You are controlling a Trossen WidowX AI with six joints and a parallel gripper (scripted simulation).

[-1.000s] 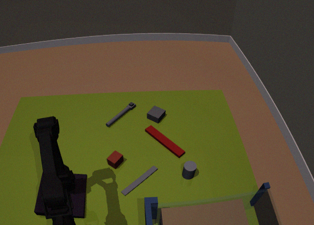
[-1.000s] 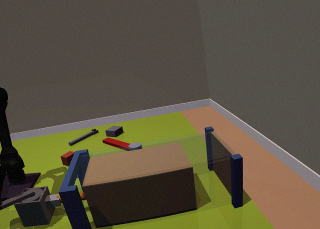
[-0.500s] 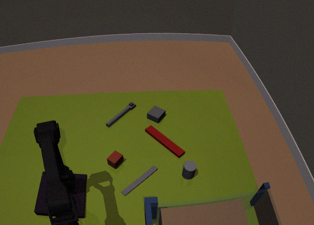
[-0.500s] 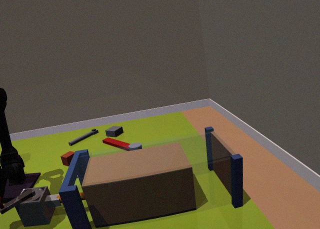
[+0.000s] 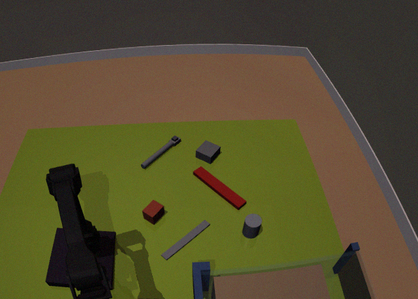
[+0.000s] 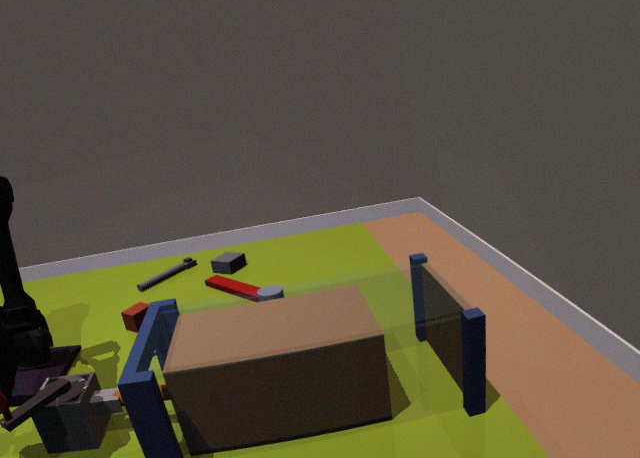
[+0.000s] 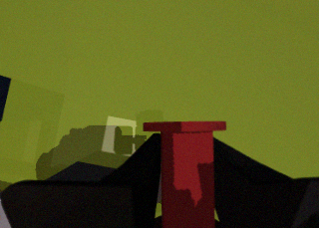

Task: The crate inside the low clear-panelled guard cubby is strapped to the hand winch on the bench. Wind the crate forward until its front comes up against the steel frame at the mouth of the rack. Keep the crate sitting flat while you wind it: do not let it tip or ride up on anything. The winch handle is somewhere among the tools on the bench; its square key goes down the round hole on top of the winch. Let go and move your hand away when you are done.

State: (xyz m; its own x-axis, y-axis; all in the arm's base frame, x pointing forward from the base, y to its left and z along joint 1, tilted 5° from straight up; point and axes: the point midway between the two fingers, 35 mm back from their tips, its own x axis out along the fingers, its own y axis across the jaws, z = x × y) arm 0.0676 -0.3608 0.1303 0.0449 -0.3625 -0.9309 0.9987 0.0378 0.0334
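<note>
Right now my gripper tip is 50 mm to the right of the winch handle, 30 mm above it and 20 mm short of it. The rest, counted from my gripper tip: red crank grip (20 mm to the left); blue steel frame (220 mm ahead, 70 mm to the left, 20 mm below); grey winch (100 mm below, 90 mm to the left, 50 mm ahead).
</note>
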